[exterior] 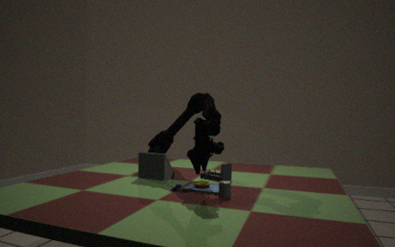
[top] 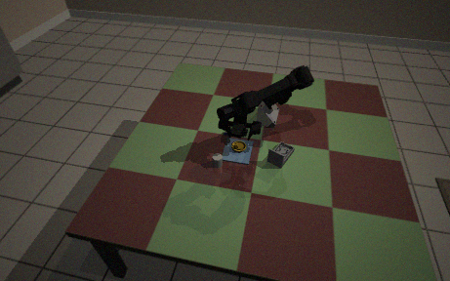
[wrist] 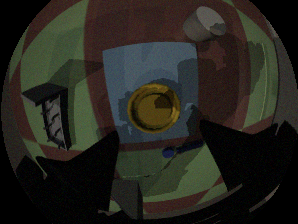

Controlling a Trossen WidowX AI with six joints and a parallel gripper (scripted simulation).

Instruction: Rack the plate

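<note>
The yellow plate is 50 mm below my gripper tip. Also, from my gripper tip: blue mat 60 mm below, 20 mm ahead; white cup 130 mm ahead, 60 mm to the right, 40 mm below; blue spoon 80 mm behind, 60 mm below, 50 mm to the right.
</note>
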